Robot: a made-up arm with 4 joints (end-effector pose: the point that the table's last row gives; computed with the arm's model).
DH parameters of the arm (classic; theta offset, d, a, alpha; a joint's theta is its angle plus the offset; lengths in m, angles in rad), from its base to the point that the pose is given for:
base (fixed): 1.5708 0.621 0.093 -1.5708
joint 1: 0 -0.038 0.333 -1.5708
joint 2: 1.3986 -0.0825 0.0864 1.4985
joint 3: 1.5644 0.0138 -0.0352 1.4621
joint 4: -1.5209 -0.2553 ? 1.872
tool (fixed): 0.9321 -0.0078 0 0
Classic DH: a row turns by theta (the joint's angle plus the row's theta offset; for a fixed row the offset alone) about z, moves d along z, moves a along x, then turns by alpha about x.
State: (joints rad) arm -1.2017 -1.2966 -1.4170 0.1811
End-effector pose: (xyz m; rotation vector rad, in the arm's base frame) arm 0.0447 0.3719 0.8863 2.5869 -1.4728 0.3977
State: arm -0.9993 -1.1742 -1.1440 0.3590
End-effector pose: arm 0.0293 0.3580 0.7847 2.2609 -1.0702 0.6509
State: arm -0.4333 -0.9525 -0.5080 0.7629
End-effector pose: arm -0.0333 0.2668 0.7008 1.4600 -0.0209 0.7027
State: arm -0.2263 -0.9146 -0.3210 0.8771
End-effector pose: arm -0.0458 0.2619 0.7100 1.1924 0.2633 0.5864
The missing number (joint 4, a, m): -0.0255
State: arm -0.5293 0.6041 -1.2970 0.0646
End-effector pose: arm 0.0265 0.4587 0.6554 0.5540 -1.4162 -1.0256
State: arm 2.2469 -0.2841 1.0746 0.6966
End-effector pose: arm 0.0305 0.1223 0.1358 -1.8518 -0.1460 -1.3353
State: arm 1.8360 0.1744 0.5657 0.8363
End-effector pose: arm -0.0641 0.2499 0.2114 -0.9981 -0.3988 -0.9811
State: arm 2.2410 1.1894 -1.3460 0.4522
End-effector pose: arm 0.0290 -0.2399 0.4540 -1.4029 -1.7021 1.2967
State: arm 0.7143 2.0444 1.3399 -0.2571
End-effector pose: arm 0.0501 0.5216 0.6906 0.2308 0.3275 -2.2466
